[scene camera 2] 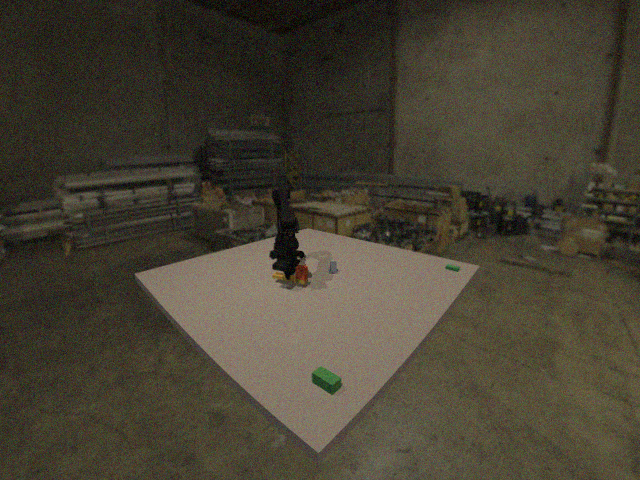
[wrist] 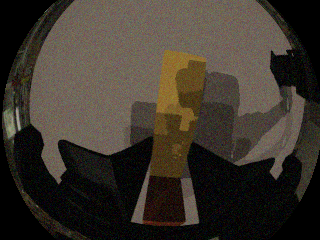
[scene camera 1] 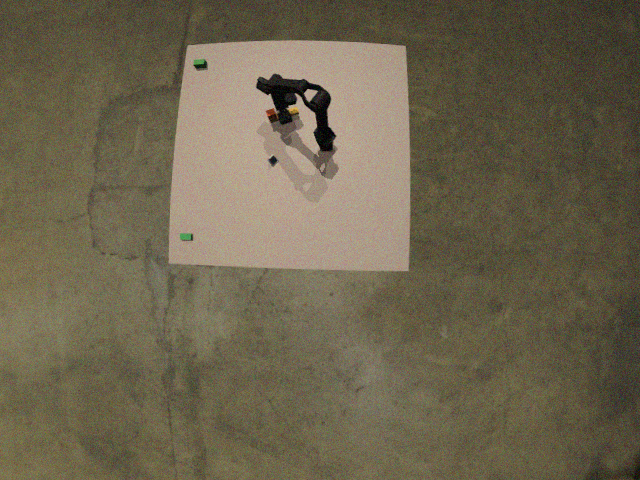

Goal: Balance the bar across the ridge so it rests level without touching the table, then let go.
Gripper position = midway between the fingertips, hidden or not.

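Observation:
My gripper (wrist: 170, 143): holding a bar (wrist: 182, 78).

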